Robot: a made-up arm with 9 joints.
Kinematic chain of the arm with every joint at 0, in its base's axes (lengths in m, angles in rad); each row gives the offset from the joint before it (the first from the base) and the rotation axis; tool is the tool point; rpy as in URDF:
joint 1: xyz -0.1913 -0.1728 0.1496 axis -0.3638 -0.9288 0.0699
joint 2: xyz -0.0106 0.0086 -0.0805 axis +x
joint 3: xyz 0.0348 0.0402 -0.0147 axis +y
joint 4: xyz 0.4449 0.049 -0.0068 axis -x
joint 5: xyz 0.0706 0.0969 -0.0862 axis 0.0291 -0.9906 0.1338
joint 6: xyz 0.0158 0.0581 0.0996 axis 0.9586 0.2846 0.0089
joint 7: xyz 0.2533 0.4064 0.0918 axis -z
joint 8: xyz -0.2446 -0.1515 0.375 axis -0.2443 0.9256 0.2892
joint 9: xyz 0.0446 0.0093 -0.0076 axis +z
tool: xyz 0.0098 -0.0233 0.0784 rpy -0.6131 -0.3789 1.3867
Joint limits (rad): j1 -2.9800..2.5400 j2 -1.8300..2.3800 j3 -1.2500..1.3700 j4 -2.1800..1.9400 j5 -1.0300..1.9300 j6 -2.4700..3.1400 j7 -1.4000..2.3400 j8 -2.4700..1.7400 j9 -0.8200..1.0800
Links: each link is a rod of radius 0.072 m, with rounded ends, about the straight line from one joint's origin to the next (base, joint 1, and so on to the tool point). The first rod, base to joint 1, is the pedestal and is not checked.
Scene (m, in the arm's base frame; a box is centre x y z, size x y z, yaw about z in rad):
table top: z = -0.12
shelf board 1: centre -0.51 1 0 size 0.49 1.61 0.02 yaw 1.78
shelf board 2: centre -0.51 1 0.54 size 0.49 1.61 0.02 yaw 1.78
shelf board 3: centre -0.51 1 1.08 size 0.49 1.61 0.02 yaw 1.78
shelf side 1: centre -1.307 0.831 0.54 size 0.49 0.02 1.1 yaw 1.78
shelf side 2: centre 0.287 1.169 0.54 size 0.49 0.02 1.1 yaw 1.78
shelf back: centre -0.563 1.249 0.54 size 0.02 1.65 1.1 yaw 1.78
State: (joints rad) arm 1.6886 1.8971 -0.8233 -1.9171 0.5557 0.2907 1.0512 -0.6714 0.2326
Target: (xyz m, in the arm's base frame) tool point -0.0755 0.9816 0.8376
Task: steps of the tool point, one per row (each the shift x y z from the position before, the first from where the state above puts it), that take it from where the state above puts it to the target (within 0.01 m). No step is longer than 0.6 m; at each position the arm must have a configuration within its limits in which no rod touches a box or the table.
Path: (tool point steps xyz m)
1: 0.1244 0.2149 0.3474
2: -0.0567 0.3710 0.2965
3: -0.2563 0.4437 0.1301
4: -0.4096 0.3861 -0.1069

